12 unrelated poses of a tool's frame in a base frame.
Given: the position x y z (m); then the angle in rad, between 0 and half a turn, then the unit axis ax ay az.
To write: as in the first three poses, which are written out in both.
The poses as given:
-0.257, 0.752, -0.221, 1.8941, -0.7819, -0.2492, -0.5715
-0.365, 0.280, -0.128, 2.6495, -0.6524, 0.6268, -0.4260
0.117, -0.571, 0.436, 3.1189, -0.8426, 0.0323, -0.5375
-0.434, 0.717, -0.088, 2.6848, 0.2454, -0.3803, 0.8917
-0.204, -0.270, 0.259, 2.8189, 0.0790, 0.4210, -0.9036
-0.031, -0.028, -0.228, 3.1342, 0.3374, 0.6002, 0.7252
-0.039, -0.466, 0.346, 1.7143, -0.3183, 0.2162, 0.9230
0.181, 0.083, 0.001, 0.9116, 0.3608, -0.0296, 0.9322
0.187, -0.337, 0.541, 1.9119, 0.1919, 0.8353, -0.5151
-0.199, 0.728, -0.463, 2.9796, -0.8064, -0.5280, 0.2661
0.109, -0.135, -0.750, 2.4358, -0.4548, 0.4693, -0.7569
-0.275, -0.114, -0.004, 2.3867, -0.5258, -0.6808, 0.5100
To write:
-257, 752, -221; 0.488, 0.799, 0.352; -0.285, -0.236, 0.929; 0.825, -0.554, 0.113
-365, 280, -128; -0.081, -0.568, 0.819; -0.971, -0.142, -0.194; 0.227, -0.811, -0.540
117, -571, 436; 0.420, -0.042, 0.906; -0.067, -0.998, -0.016; 0.905, -0.054, -0.422
-434, 717, -88; -0.783, -0.570, 0.247; 0.216, -0.623, -0.752; 0.583, -0.535, 0.611
-204, -270, 259; -0.936, 0.351, -0.006; -0.222, -0.603, -0.766; -0.273, -0.716, 0.642
-31, -28, -228; -0.772, 0.400, 0.494; 0.410, -0.279, 0.868; 0.485, 0.873, 0.052
-39, -466, 346; -0.027, -0.992, -0.122; 0.835, -0.090, 0.543; -0.550, -0.087, 0.831
181, 83, 1; 0.663, -0.741, 0.107; 0.733, 0.613, -0.296; 0.154, 0.275, 0.949
187, -337, 541; -0.285, 0.699, 0.655; -0.272, 0.597, -0.755; -0.919, -0.393, 0.020
-199, 728, -463; 0.305, 0.803, -0.512; 0.889, -0.433, -0.149; -0.341, -0.409, -0.846
109, -135, -750; -0.397, 0.115, 0.911; -0.867, -0.373, -0.331; 0.302, -0.921, 0.248
-275, -114, -4; -0.251, 0.269, -0.930; 0.968, 0.073, -0.240; 0.003, -0.960, -0.279

